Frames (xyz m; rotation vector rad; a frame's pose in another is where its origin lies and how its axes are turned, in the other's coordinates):
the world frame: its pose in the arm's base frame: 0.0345 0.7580 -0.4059 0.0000 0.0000 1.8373
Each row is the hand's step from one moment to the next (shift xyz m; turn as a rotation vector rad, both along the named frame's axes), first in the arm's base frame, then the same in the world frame.
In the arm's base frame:
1: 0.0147 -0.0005 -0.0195 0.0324 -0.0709 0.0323
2: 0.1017 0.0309 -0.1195 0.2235 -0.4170 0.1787
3: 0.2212 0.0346 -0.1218 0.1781 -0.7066 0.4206
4: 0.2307 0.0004 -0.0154 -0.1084 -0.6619 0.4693
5: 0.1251 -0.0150 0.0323 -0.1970 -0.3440 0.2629
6: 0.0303 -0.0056 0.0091 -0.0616 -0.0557 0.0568
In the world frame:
1: -0.0044 -0.0140 -0.0195 -0.0769 -0.0126 0.0323
2: 0.0030 -0.1062 -0.1195 -0.4611 -0.1058 0.1787
3: -0.0249 -0.2225 -0.1218 -0.7286 0.0143 0.4206
4: -0.0604 -0.2227 -0.0154 -0.6100 0.2789 0.4693
5: -0.0474 -0.1167 0.0323 -0.2800 0.2806 0.2629
6: -0.0134 -0.0278 0.0091 -0.0375 0.0741 0.0568

